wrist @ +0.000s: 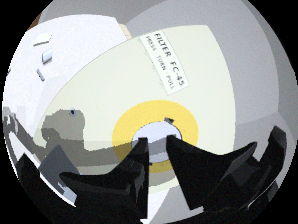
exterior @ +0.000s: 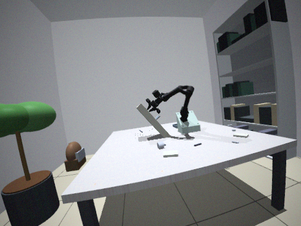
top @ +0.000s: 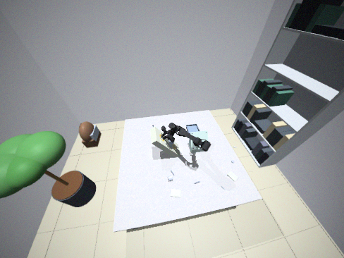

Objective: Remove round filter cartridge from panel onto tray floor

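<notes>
Now: the service panel 8 cm below my gripper tip and 4 cm behind it.
</notes>
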